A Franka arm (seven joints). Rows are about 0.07 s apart.
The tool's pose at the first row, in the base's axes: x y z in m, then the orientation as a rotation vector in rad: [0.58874, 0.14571, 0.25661, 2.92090, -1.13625, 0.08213]
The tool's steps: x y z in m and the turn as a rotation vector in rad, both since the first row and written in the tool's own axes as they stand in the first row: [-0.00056, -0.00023, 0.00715, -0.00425, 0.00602, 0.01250]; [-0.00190, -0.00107, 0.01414, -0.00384, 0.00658, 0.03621]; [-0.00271, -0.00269, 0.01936, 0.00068, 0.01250, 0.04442]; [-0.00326, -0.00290, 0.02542, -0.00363, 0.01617, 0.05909]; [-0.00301, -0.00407, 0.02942, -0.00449, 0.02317, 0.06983]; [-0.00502, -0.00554, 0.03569, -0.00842, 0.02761, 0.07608]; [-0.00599, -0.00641, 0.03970, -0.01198, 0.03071, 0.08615]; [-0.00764, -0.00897, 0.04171, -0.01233, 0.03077, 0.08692]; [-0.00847, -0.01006, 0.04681, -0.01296, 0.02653, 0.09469]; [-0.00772, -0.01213, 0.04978, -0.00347, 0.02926, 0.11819]
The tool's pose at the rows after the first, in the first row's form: [0.58882, 0.14608, 0.24944, 2.90809, -1.15249, 0.08840]; [0.58872, 0.14743, 0.24241, 2.89494, -1.18717, 0.08958]; [0.58946, 0.14904, 0.23717, 2.89187, -1.19968, 0.10088]; [0.58948, 0.14941, 0.23110, 2.87826, -1.21909, 0.10368]; [0.59064, 0.15001, 0.22713, 2.86851, -1.23330, 0.11332]; [0.59045, 0.15229, 0.22079, 2.85973, -1.24037, 0.11738]; [0.59051, 0.15349, 0.21674, 2.84947, -1.25320, 0.11975]; [0.59112, 0.15644, 0.21468, 2.84868, -1.25418, 0.11962]; [0.59148, 0.15768, 0.20956, 2.84508, -1.26579, 0.11318]; [0.59357, 0.15862, 0.20666, 2.83751, -1.30222, 0.12289]
